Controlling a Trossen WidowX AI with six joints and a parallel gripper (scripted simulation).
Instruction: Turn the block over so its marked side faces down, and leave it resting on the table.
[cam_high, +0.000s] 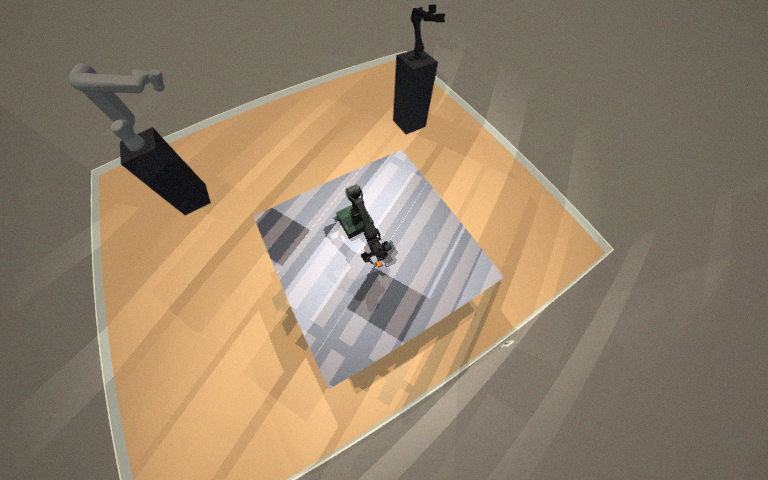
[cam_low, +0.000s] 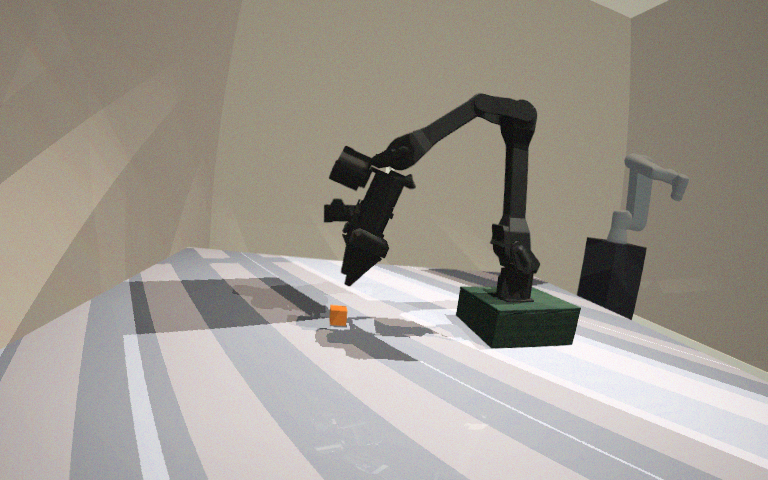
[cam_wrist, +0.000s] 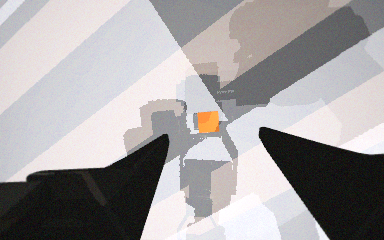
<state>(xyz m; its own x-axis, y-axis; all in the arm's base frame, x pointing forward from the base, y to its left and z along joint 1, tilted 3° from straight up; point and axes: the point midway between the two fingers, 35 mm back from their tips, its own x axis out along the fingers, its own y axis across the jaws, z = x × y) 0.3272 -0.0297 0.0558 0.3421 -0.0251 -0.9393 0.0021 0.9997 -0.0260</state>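
The orange block lies 70 mm below my gripper tip.
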